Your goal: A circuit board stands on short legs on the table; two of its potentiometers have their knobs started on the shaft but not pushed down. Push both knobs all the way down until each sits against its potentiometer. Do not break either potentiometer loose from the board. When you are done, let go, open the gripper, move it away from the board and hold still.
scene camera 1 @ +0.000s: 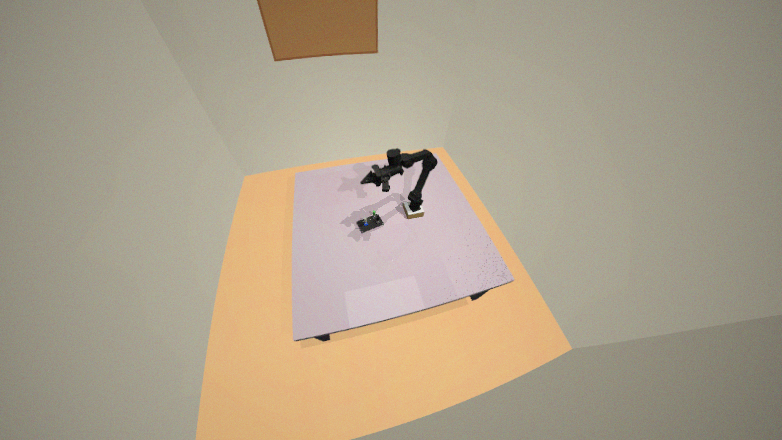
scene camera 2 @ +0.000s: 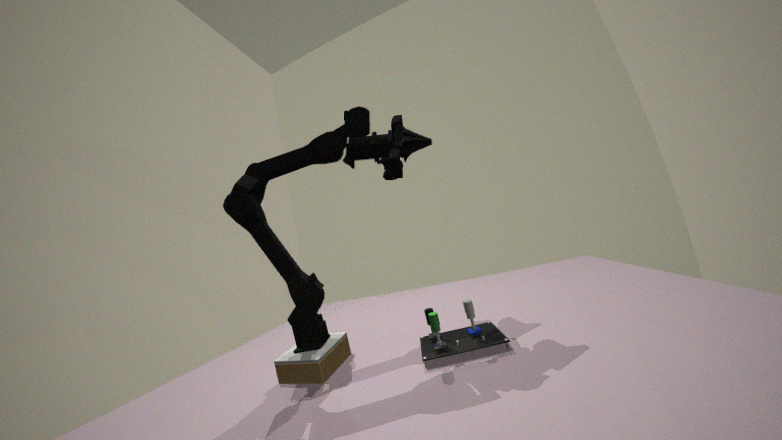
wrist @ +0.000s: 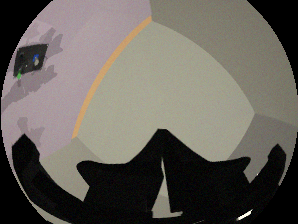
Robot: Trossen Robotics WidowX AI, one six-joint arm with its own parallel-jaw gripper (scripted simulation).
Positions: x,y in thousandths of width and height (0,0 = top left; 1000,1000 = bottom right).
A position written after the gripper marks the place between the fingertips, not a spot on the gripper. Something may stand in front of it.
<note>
The gripper (scene camera 2: 552,322) is shut, holding nothing.
The gripper shows as well in the wrist view (wrist: 542,596).
</note>
